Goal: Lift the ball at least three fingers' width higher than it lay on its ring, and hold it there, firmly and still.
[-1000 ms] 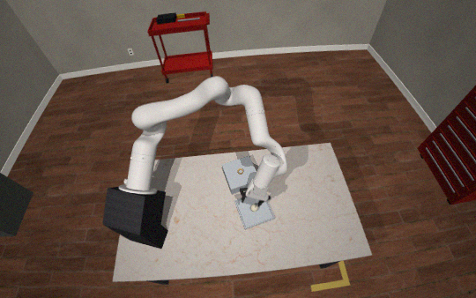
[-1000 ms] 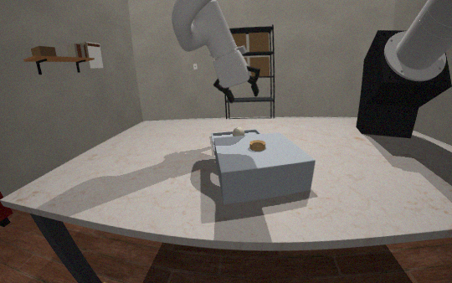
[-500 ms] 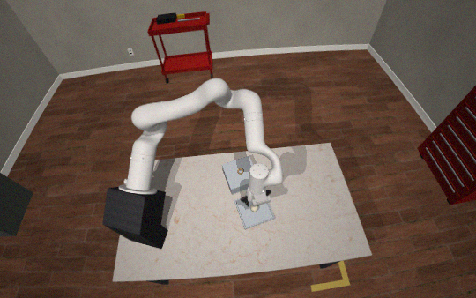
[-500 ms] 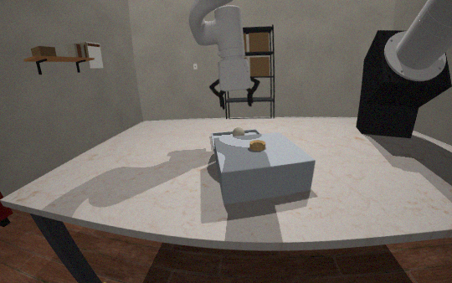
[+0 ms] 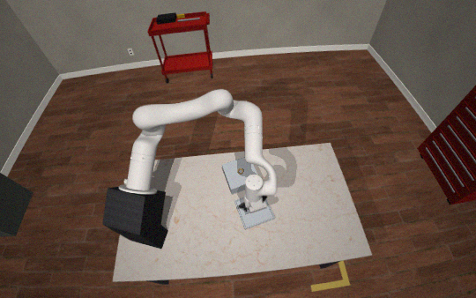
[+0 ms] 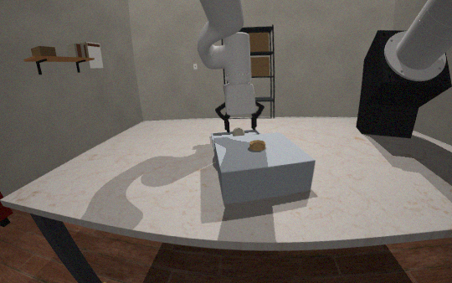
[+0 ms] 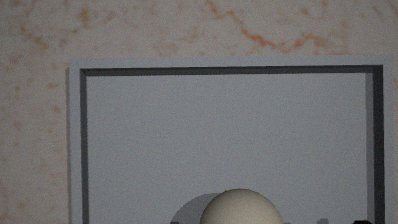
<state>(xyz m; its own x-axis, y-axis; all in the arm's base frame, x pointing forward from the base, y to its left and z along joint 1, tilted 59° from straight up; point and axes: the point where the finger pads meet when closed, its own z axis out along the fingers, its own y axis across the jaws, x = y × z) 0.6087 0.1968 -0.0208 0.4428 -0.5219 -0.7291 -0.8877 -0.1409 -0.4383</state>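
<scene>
Now: hand 20 mm above the small tan ball and 10 mm short of it. Round my hand: grey box (210 mm to the left, 100 mm behind).
</scene>
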